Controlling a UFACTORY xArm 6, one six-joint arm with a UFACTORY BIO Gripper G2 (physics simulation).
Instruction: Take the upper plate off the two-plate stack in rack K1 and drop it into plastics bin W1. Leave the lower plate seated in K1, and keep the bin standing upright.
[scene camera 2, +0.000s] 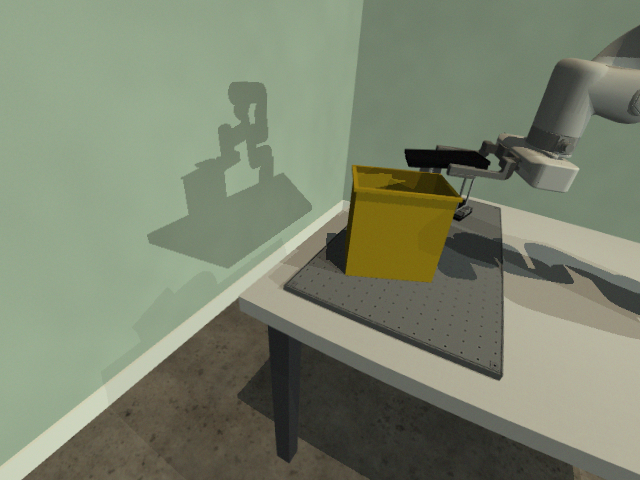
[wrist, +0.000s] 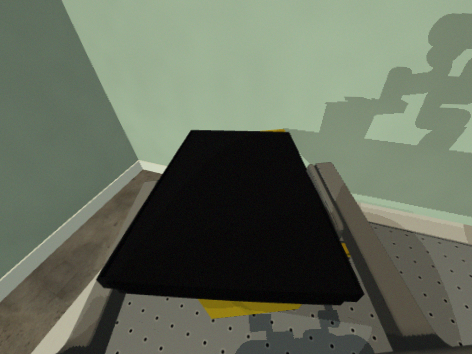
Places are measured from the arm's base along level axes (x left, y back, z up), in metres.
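Where they show: hand at its tool point: (scene camera 2: 454, 161) (wrist: 236, 209).
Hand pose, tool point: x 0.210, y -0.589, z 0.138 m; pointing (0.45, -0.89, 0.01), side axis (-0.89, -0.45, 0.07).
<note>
After its pixels a point has its place.
My gripper (scene camera 2: 443, 159) @(x 0.210, y -0.589, z 0.138 m) (wrist: 232, 172) @(x 0.210, y -0.589, z 0.138 m) is shut on a flat black plate (scene camera 2: 421, 158) @(x 0.261, y -0.632, z 0.142 m) (wrist: 232, 225) @(x 0.203, y -0.572, z 0.150 m), one finger along each long side. The plate is roughly level, with its far end a little above the back right part of the rim of the yellow bin W1 (scene camera 2: 395, 237) @(x 0.293, y -0.638, z 0.004 m) (wrist: 250, 308) @(x 0.201, y -0.587, z -0.055 m) in the scene view. The bin stands upright; in the wrist view it is mostly hidden under the plate. Whether the plate is over the bin's opening is hard to tell. Rack K1 and the lower plate cannot be made out in either view.
The bin stands on a grey perforated board (scene camera 2: 465, 320) @(x 0.311, y -0.479, z -0.089 m) (wrist: 170, 325) @(x 0.293, y -0.528, z -0.089 m) on a white table (scene camera 2: 563, 356) @(x 0.279, y -0.312, z -0.102 m). A small dark device (scene camera 2: 463, 212) @(x -0.120, y -0.571, z -0.074 m) with thin upright rods above it is partly hidden behind the bin's right side. Green walls stand behind and to the left.
</note>
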